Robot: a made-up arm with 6 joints.
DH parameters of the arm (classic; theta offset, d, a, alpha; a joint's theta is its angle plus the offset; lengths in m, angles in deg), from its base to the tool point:
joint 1: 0 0.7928 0.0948 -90
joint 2: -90 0 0.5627 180
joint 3: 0 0 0.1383 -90
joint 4: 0 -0.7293 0 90
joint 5: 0 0 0 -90
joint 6: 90 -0.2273 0 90
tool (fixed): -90 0 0 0
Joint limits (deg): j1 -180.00..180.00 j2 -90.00..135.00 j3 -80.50..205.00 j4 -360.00..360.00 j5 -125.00..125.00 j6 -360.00..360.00
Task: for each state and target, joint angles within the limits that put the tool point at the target. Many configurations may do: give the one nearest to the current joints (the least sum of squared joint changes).
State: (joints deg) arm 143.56 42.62 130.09 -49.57 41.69 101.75
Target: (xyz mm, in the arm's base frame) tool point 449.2 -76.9 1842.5
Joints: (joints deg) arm 153.66 22.29 151.12 -49.73 48.74 101.75
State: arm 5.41 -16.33 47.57 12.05 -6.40 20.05
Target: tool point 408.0 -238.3 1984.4
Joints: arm -26.71 -26.85 18.03 17.25 -25.95 20.05
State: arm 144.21 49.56 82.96 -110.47 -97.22 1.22
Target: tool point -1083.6 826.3 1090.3
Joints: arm 133.57 73.91 68.98 -106.45 -98.59 1.22
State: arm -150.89 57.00 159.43 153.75 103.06 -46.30
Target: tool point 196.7 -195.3 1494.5
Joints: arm -180.00 38.26 193.77 119.28 99.93 -46.30
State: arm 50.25 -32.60 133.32 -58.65 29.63 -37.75
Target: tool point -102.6 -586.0 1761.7
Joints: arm 65.26 13.23 151.01 -60.38 50.29 -37.75
